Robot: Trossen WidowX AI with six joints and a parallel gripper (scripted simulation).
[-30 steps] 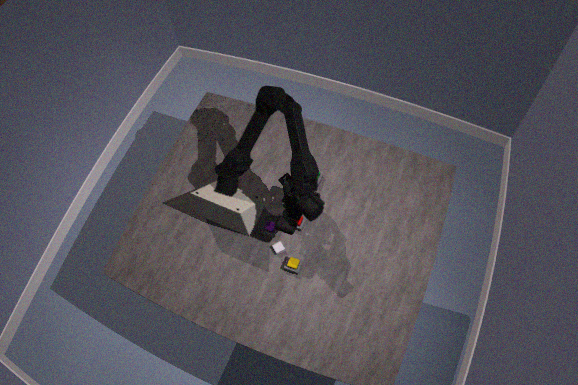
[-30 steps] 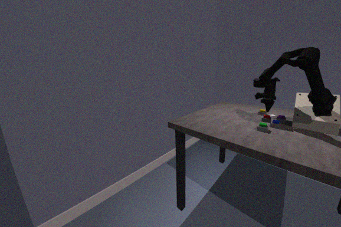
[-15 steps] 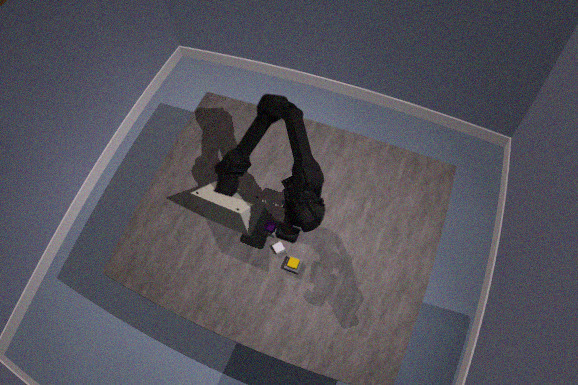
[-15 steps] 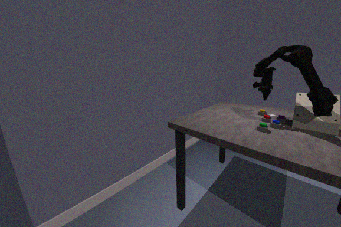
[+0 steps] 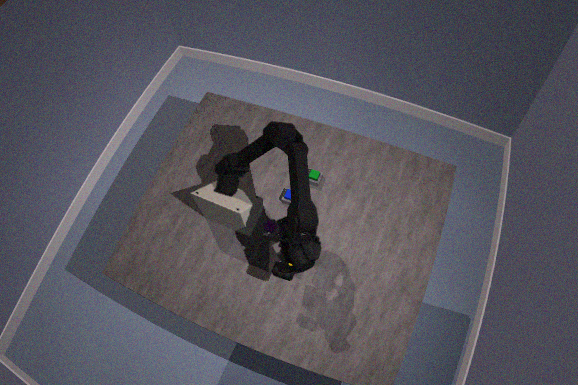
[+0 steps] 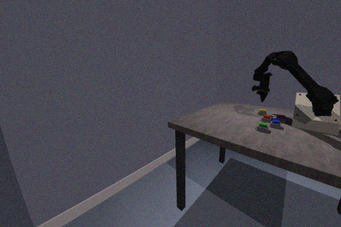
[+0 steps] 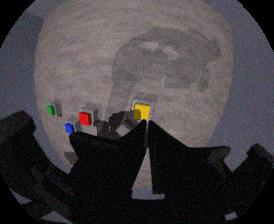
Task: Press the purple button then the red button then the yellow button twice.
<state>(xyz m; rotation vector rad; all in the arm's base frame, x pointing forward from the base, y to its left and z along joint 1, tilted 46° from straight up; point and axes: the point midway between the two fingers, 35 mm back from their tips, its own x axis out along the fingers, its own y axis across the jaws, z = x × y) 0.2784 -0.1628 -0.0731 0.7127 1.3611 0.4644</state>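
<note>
Right now my gripper tip is 70 mm above the yellow button, 10 mm to the right of it and 10 mm past it. The rest, counted from my gripper tip: purple button (120 mm behind, 110 mm to the left, 70 mm below); white block (90 mm below, 70 mm behind, 50 mm to the left); red button (160 mm to the left, 70 mm below, 40 mm behind).
</note>
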